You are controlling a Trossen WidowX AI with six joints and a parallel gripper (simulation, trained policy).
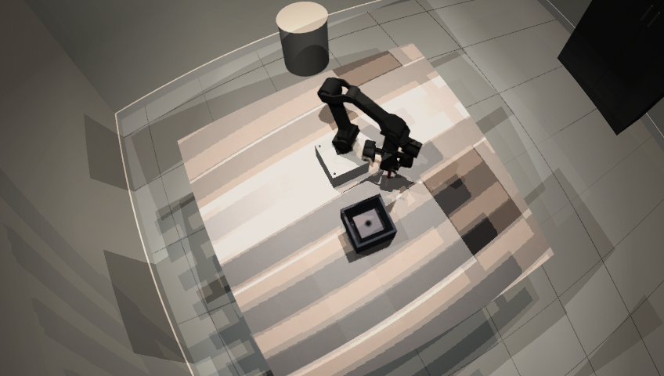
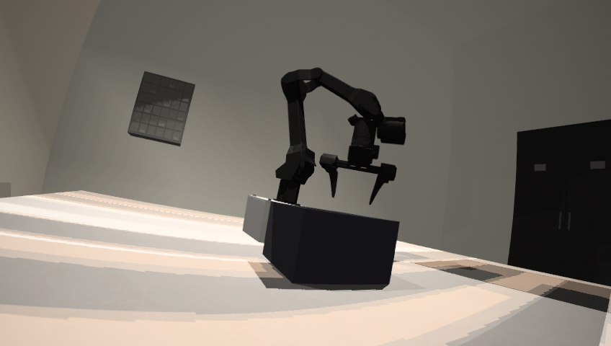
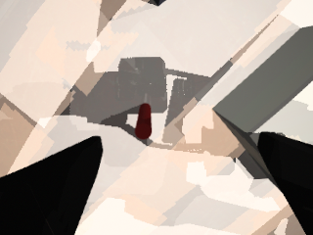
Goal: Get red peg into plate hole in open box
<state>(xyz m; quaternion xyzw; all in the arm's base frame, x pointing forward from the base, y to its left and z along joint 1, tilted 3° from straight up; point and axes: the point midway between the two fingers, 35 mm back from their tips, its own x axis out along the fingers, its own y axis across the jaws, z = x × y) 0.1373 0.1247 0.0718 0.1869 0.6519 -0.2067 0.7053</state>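
The red peg lies 90 mm below my gripper tip and 30 mm to the left of it. From my gripper tip the other things lie so: dark box (180 mm ahead, 130 mm to the right, 100 mm below).
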